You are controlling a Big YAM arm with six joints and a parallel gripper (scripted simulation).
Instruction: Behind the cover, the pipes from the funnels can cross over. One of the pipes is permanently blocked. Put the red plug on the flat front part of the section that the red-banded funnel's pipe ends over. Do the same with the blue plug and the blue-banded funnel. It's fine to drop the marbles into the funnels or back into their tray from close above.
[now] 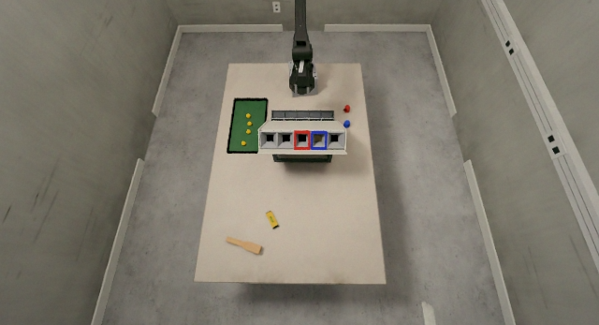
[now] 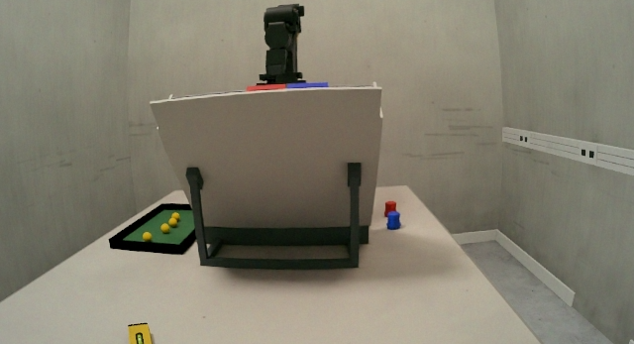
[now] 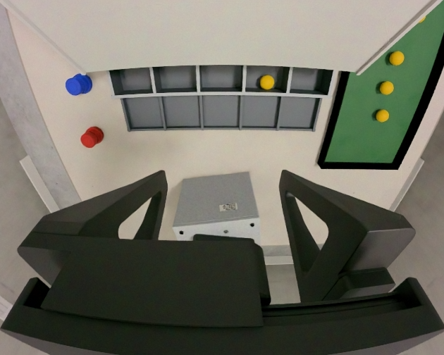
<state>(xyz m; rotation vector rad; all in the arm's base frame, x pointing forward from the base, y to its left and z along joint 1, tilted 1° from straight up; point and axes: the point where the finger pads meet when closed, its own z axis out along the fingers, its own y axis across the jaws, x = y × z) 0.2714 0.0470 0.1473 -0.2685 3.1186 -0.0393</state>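
Right now the green marble tray is 8 cm ahead of my hand, 32 cm to the right of it and 29 cm below it. From my hand the other things lie so: blue band: 28 cm ahead, 13 cm to the left, 2 cm above; cover: 14 cm ahead, 3 cm to the left, 9 cm below; red band: 29 cm ahead, 5 cm to the left, 2 cm above.
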